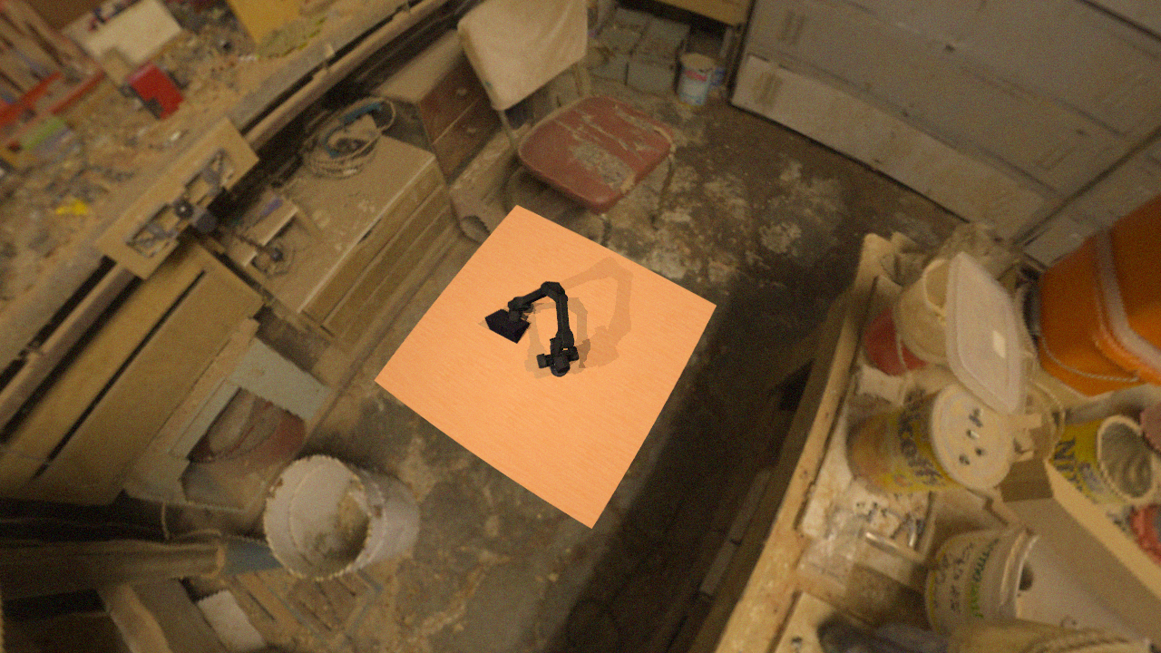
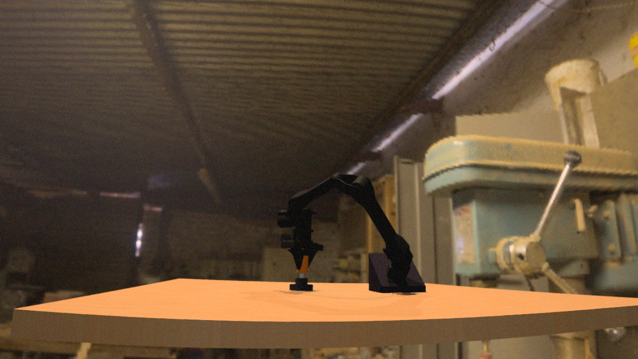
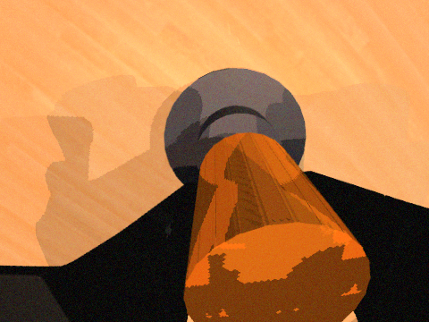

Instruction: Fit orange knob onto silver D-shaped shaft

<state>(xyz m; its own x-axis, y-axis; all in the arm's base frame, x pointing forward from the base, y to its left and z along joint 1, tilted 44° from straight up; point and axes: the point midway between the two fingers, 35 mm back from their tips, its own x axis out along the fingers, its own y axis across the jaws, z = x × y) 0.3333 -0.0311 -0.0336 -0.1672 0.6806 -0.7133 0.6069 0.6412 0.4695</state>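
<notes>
My gripper tip is 30 mm below the orange knob. Round my gripper tip: round pedestal 40 mm below.
</notes>
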